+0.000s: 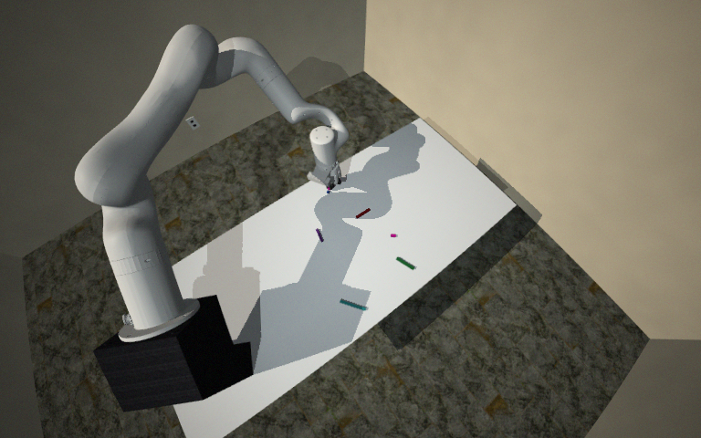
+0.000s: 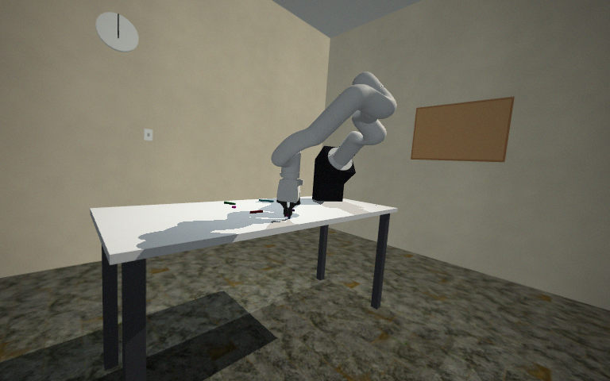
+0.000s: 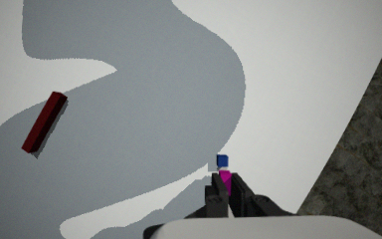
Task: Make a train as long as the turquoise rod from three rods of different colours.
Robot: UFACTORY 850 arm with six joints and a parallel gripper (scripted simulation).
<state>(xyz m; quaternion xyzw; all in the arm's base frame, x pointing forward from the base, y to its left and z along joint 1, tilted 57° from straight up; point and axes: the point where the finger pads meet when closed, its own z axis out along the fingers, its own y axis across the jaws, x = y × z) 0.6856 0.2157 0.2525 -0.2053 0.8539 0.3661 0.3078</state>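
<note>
The blue rod is 3 cm below my hand, 2 cm to the right of it and 2 cm behind it. From my hand the other things lie so: red rod: 18 cm to the right, 7 cm ahead, 3 cm below; green rod: 46 cm to the right, 11 cm ahead, 3 cm below; purple rod: 19 cm to the right, 14 cm behind, 3 cm below.
</note>
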